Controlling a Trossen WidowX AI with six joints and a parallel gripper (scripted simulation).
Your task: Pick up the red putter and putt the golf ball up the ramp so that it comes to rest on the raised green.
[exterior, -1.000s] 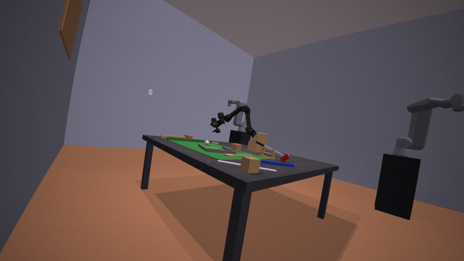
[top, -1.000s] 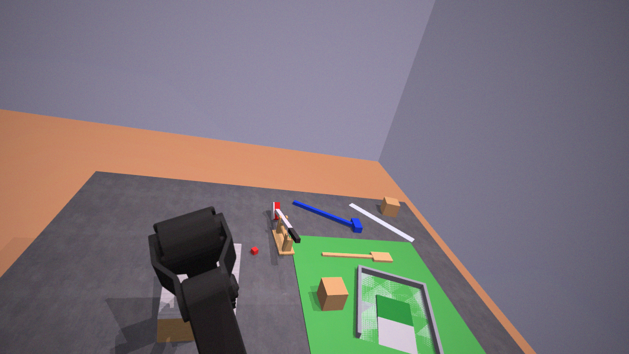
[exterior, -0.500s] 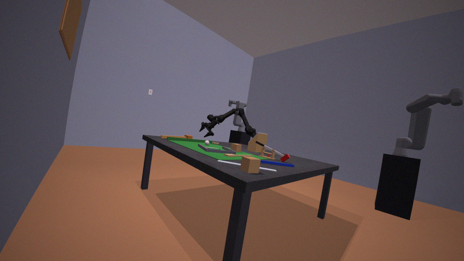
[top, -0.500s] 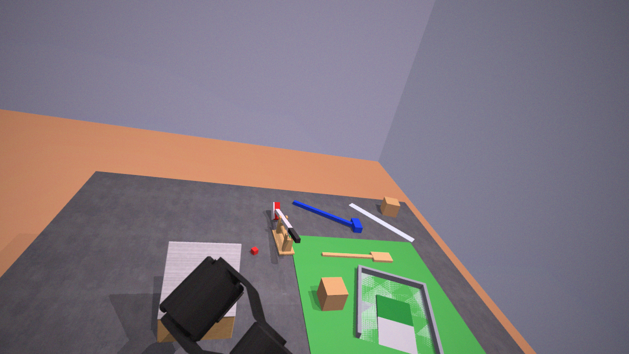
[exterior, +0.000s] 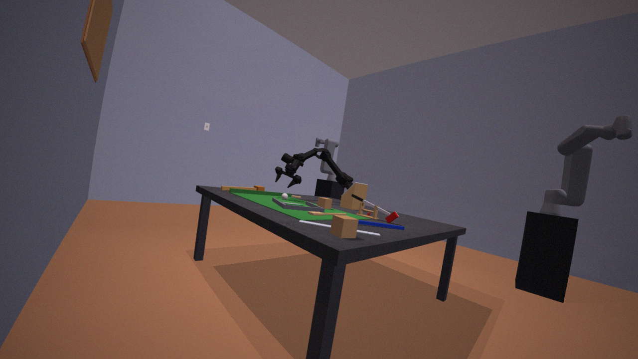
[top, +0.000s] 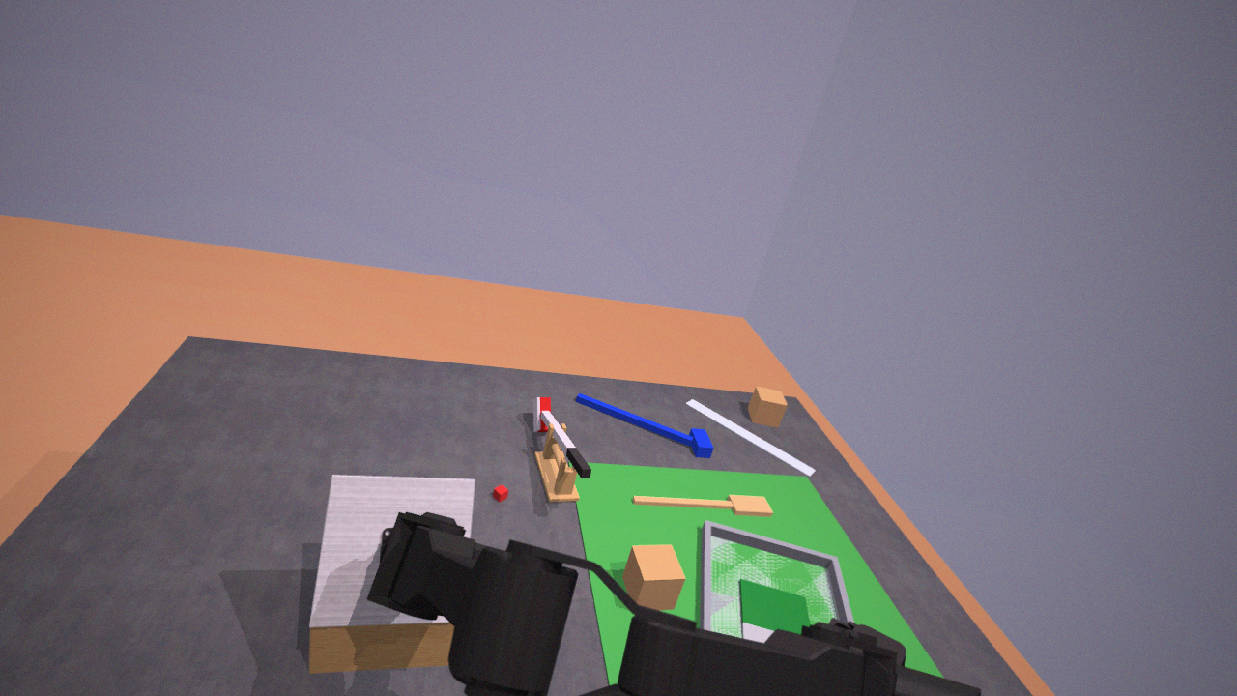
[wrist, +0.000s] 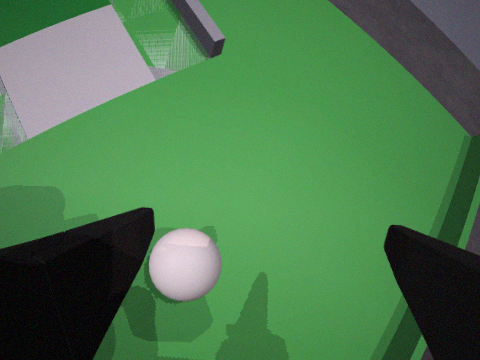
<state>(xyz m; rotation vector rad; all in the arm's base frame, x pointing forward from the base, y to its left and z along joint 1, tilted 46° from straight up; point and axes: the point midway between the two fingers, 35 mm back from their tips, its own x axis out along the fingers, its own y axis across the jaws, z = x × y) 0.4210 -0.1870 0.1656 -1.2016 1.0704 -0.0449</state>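
The wooden stand lies 21 cm behind my gripper tip, 53 cm to the left of it and 6 cm below it. From my gripper tip the other things lie so: white golf ball (3 cm behind, 1 cm to the left, 7 cm below); then green mat (4 cm ahead, 19 cm to the left, 10 cm below); then red cube (31 cm behind, 48 cm to the left, 9 cm below).
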